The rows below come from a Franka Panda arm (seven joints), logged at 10 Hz.
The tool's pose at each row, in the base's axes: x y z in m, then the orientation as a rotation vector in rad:
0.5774, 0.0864, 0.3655, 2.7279, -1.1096, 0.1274
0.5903, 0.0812, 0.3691, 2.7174, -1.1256, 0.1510
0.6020, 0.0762, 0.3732, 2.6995, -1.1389, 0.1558
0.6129, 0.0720, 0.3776, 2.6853, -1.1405, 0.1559
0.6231, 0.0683, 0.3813, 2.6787, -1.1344, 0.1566
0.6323, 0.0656, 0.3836, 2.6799, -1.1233, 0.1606
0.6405, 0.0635, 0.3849, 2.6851, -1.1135, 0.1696
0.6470, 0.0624, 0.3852, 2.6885, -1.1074, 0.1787
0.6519, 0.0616, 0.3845, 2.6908, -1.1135, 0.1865
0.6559, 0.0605, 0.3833, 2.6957, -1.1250, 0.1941
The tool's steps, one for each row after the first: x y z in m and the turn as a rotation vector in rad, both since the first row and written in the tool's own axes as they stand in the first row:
0.0133, -0.0048, -0.0023, 0.0026, 0.0148, 0.0141
0.0257, -0.0089, -0.0052, -0.0073, 0.0214, 0.0268
0.0371, -0.0129, -0.0086, -0.0190, 0.0262, 0.0311
0.0474, -0.0169, -0.0113, -0.0263, 0.0303, 0.0287
0.0562, -0.0211, -0.0129, -0.0275, 0.0346, 0.0216
0.0637, -0.0252, -0.0137, -0.0232, 0.0402, 0.0147
0.0692, -0.0289, -0.0137, -0.0193, 0.0457, 0.0107
0.0731, -0.0319, -0.0129, -0.0131, 0.0483, 0.0146
0.0765, -0.0341, -0.0114, -0.0031, 0.0488, 0.0214

